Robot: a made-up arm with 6 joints.
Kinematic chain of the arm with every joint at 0, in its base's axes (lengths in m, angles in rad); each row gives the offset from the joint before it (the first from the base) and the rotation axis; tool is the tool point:
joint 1: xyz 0 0 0.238 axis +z
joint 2: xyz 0 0.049 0 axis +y
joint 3: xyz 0 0 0.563 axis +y
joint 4: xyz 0 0 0.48 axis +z
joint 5: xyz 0 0 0 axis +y
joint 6: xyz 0 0 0.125 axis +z
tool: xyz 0 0 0
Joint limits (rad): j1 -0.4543..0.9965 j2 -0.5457..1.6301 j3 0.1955..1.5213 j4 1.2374..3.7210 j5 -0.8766..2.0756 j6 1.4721..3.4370
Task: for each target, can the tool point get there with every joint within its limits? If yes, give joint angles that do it. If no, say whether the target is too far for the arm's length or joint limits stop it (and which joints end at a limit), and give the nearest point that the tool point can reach.
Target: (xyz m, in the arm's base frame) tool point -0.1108 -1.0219 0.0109
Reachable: no: joint limits stop it (at a limit: joint 1, joint 3, joint 5) | nearest point 0.5803 -0.3319 -0.1962 | short by 0.998 m
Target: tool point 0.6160 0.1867 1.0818
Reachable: yes | joints 0.1662 0.6191 0.3066 2.8728 1.5651 2.9836
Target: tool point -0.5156 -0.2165 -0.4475
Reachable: no: joint limits stop it (at a limit: joint 1, joint 2, joint 3, joint 5) | nearest point 0.4255 -0.2017 -0.3545 | short by 0.946 m
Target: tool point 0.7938 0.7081 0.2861
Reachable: yes | joints 0.6390 1.3665 0.5592 2.7597 1.4143 2.0918
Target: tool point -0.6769 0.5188 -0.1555
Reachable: no: joint limits stop it (at a limit: joint 1, joint 2, joint 3, joint 4) | nearest point 0.1412 0.5242 -0.2594 | short by 0.825 m
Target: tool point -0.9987 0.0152 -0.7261
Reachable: no: too far | nearest point 0.1734 0.4549 -0.3545 | short by 1.306 m
